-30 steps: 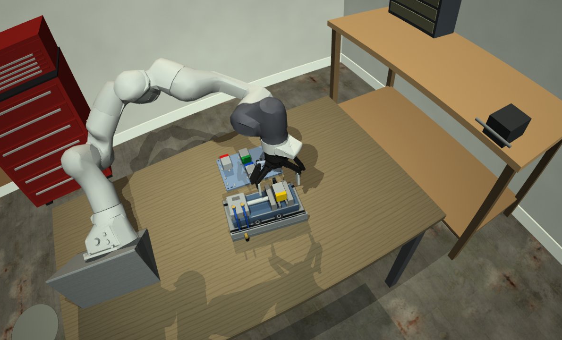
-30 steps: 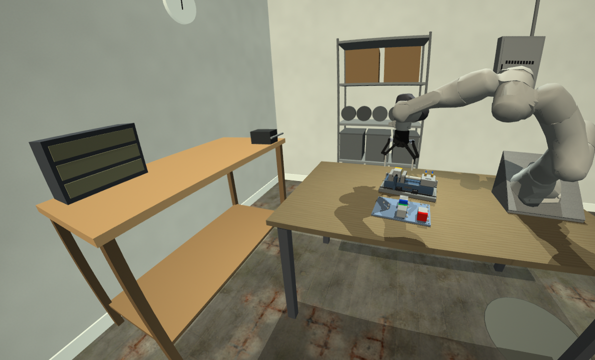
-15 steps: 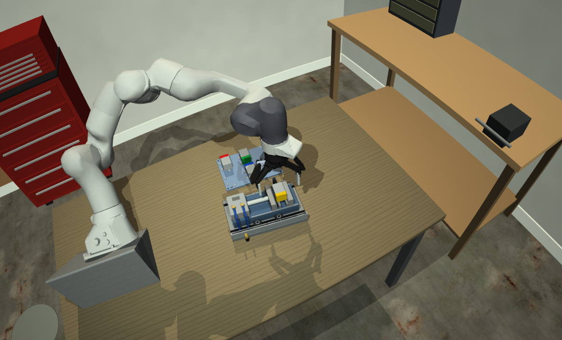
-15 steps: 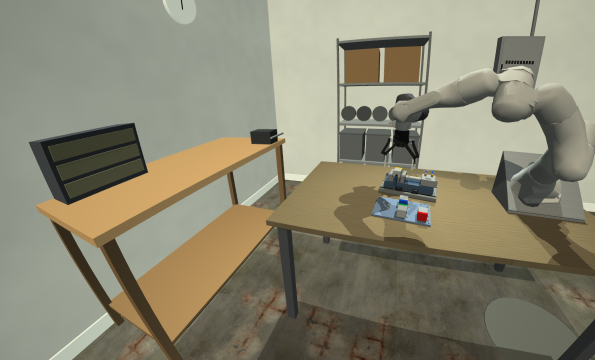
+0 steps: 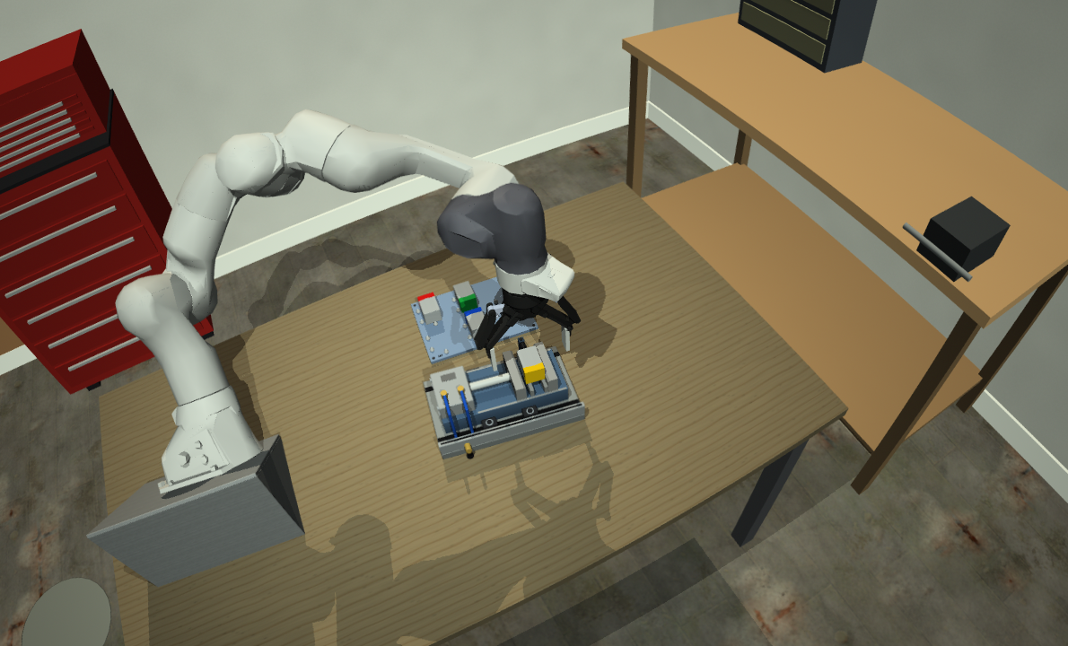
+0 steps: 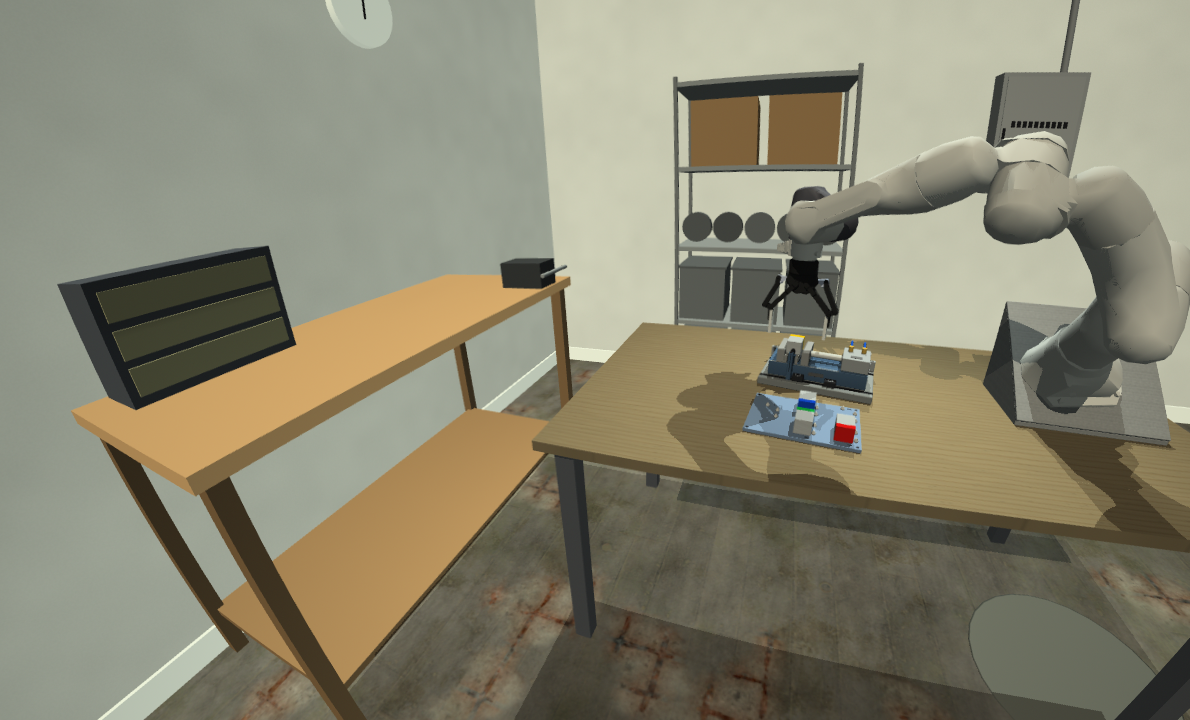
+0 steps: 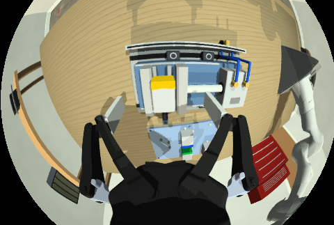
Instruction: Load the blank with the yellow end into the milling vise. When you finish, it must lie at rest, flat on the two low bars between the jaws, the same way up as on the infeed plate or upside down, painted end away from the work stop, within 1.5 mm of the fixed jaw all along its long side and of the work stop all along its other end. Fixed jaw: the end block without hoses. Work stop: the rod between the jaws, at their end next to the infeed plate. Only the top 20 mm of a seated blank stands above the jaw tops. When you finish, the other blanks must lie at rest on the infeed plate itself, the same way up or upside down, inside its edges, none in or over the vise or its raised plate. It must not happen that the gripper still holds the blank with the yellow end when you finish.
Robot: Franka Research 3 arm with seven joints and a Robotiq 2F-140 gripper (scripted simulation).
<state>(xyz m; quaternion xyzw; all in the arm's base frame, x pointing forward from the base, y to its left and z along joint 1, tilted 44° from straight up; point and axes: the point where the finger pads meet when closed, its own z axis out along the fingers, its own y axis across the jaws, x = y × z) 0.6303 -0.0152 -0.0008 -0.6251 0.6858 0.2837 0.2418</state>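
Right now my hand is 6 cm above the fixed jaw and 3 cm short of it. From my hand the other things lie so: vise: 10 cm below, 7 cm behind, 1 cm to the left; hosed end block: 16 cm behind, 6 cm below, 2 cm to the left; work stop: 5 cm to the left, 5 cm below.
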